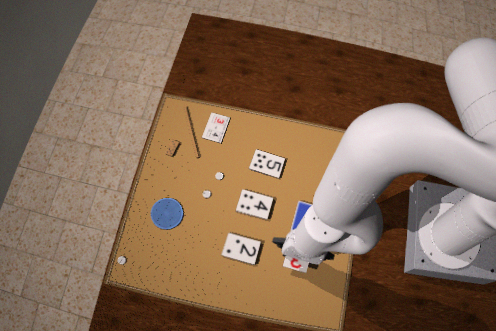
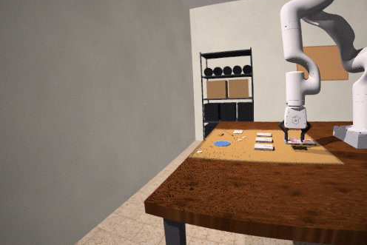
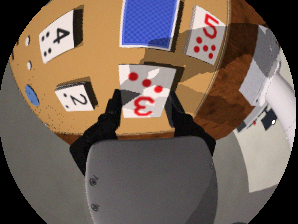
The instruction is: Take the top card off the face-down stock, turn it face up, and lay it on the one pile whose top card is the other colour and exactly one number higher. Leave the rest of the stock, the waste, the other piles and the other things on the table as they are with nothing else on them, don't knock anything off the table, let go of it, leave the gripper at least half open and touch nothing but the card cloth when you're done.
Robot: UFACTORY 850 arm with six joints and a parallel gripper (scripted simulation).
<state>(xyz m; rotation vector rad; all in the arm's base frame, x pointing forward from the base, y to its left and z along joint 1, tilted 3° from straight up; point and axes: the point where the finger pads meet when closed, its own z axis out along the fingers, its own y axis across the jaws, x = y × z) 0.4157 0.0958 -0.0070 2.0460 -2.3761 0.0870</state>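
Now: the blue-backed card 10 mm below my hand. The rest, counted from my hand: tan card cloth (160 mm ahead, 120 mm to the right, 70 mm below).
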